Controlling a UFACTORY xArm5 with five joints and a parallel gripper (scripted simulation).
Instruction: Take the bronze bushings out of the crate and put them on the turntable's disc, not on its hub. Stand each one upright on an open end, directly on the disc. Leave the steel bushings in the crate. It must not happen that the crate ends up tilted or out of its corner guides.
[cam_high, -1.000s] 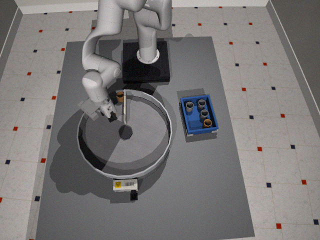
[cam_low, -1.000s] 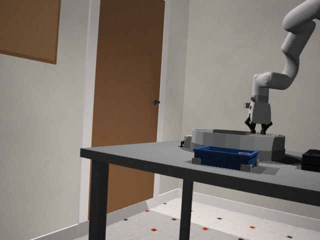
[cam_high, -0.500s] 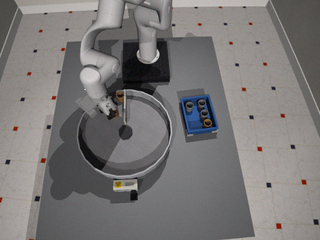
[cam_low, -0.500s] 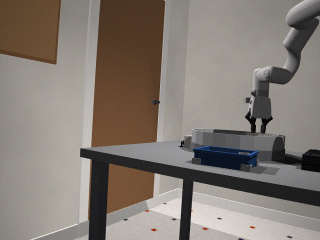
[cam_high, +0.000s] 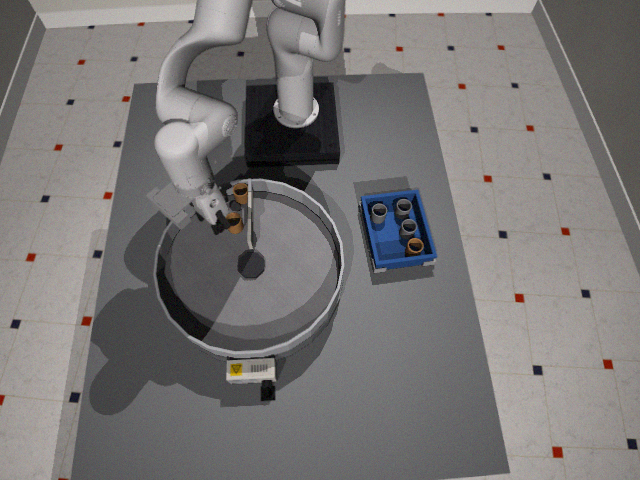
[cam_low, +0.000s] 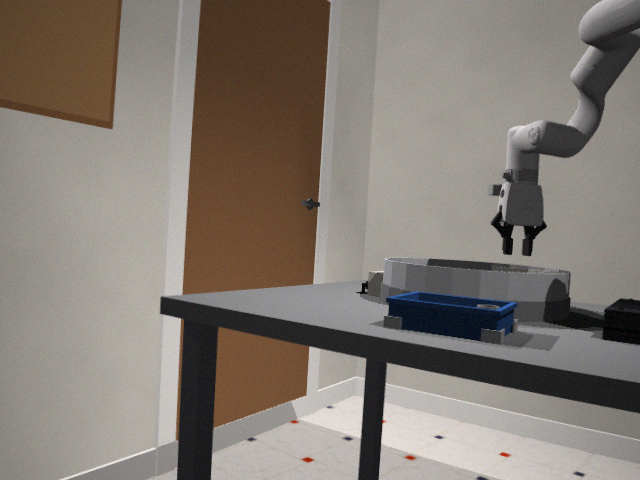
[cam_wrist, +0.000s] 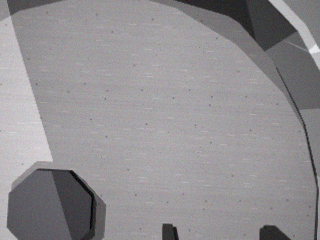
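Right now my hand is 10 mm short of the blue crate, 430 mm to the right of it and 120 mm above it. From my hand the other things lie so: turntable disc 80 mm ahead, 70 mm to the left, 90 mm below.
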